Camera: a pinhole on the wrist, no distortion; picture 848 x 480 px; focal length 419.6 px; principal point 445.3 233.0 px. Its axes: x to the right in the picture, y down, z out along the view. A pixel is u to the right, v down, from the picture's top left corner.
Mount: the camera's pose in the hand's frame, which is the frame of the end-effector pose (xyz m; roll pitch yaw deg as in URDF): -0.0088 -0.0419 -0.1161 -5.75 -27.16 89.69
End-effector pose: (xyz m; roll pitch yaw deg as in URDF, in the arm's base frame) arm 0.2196 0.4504 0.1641 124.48 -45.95 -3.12
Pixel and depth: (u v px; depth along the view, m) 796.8 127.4 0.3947
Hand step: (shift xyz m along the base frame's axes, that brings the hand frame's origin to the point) 0.1351 -0.3705 -0.0790
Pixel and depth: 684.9 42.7 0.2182
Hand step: 0.1205 -0.1045 -0.0275
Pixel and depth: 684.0 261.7 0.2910
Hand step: 0.0537 -0.1662 -0.1409
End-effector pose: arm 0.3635 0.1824 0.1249 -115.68 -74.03 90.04
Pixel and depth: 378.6 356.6 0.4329
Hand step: -0.3290 -0.2103 -0.1275
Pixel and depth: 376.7 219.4 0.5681
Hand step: -0.4778 -0.2017 0.0064
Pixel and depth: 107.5 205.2 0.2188
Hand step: -0.1278 -0.2643 0.0572
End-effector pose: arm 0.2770 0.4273 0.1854 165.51 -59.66 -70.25
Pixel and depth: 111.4 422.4 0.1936
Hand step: 0.2373 0.1077 -0.1224
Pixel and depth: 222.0 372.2 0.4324
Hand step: 0.4019 0.0180 -0.2978
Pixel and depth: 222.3 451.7 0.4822
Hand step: 0.4235 0.0568 -0.4111
